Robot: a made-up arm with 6 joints. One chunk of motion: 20 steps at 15 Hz.
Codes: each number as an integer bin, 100 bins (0 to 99) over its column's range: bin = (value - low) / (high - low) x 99, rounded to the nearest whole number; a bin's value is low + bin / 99 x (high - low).
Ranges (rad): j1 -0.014..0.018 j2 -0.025..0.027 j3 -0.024..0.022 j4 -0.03..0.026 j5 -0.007..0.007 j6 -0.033..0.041
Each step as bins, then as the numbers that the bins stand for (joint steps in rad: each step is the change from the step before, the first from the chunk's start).
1 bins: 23 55 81 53 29 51
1 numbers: -0.00657 0.00389 0.01364 -0.00002 -0.00290 0.00512
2 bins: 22 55 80 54 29 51
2 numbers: -0.00689 0.00389 0.01317 0.00055 -0.00290 0.00512
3 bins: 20 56 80 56 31 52
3 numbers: -0.00754 0.00441 0.01317 0.00168 -0.00262 0.00587
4 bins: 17 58 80 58 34 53
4 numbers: -0.00851 0.00546 0.01317 0.00281 -0.00219 0.00662
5 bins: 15 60 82 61 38 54
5 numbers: -0.00915 0.00652 0.01410 0.00451 -0.00163 0.00736
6 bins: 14 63 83 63 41 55
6 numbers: -0.00947 0.00809 0.01457 0.00564 -0.00120 0.00811
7 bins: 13 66 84 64 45 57
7 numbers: -0.00980 0.00967 0.01503 0.00620 -0.00064 0.00961
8 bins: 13 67 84 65 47 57
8 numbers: -0.00980 0.01019 0.01503 0.00677 -0.00035 0.00961
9 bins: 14 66 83 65 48 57
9 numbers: -0.00947 0.00967 0.01457 0.00677 -0.00021 0.00961
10 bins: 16 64 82 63 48 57
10 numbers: -0.00883 0.00862 0.01410 0.00564 -0.00021 0.00961
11 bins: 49 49 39 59 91 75
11 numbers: 0.00184 0.00074 -0.00588 0.00337 0.00587 0.02306
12 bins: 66 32 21 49 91 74
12 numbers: 0.00733 -0.00819 -0.01424 -0.00228 0.00587 0.02231
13 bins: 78 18 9 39 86 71
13 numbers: 0.01121 -0.01555 -0.01982 -0.00794 0.00516 0.02007
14 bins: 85 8 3 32 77 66
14 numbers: 0.01347 -0.02080 -0.02261 -0.01190 0.00389 0.01633
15 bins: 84 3 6 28 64 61
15 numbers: 0.01315 -0.02342 -0.02121 -0.01416 0.00205 0.01260
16 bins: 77 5 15 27 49 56
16 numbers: 0.01089 -0.02237 -0.01703 -0.01473 -0.00007 0.00886
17 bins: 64 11 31 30 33 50
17 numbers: 0.00669 -0.01922 -0.00960 -0.01303 -0.00233 0.00437
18 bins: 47 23 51 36 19 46
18 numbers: 0.00119 -0.01292 -0.00030 -0.00964 -0.00431 0.00138
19 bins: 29 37 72 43 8 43
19 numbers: -0.00463 -0.00557 0.00945 -0.00568 -0.00587 -0.00086
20 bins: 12 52 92 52 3 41
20 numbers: -0.01012 0.00231 0.01875 -0.00059 -0.00658 -0.00235
